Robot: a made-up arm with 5 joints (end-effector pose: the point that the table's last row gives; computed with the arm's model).
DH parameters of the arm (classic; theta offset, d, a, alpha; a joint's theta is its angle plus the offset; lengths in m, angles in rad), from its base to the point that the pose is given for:
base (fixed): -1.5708 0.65 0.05 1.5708
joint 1: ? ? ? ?
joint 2: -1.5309 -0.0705 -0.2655 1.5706
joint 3: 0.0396 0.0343 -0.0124 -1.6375
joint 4: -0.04 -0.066 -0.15 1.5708
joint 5: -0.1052 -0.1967 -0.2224 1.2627
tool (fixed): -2.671 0.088 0 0
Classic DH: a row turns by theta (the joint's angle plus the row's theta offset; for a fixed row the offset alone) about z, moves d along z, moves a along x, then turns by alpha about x.
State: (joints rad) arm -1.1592 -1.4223 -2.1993 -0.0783 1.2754
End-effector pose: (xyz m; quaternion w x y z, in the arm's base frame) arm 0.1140 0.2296 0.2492 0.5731 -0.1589 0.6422 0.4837
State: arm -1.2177 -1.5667 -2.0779 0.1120 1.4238
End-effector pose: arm 0.0776 0.2830 0.2840 0.5391 -0.1835 0.5074 0.6467
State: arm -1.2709 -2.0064 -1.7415 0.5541 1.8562
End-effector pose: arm -0.1106 0.3207 0.4300 0.3213 -0.1076 0.0973 0.9358
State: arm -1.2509 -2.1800 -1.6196 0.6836 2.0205
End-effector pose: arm -0.1846 0.2753 0.4878 0.2133 -0.0294 -0.0302 0.9761
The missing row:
joint 1: -1.5055 -0.1709 -0.0286 -1.5286
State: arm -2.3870 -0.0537 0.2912 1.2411 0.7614
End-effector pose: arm 0.6292 -0.5062 0.7440 0.8074 0.2520 -0.2949 -0.4445
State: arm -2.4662 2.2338 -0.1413 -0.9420 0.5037
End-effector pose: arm 0.2019 -0.6145 0.5015 0.8259 0.3346 -0.0971 -0.4432
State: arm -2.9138 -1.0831 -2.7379 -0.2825 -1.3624
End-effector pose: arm 0.0014 -0.1239 0.7817 0.1639 0.3835 -0.8817 -0.2205
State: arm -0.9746 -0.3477 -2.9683 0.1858 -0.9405
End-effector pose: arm 0.0416 0.0142 0.6924 0.2998 -0.0652 -0.7290 0.6119
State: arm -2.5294 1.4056 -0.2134 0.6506 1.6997
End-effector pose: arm 0.2943 -0.6126 0.4711 0.8099 -0.2652 -0.0559 -0.5201
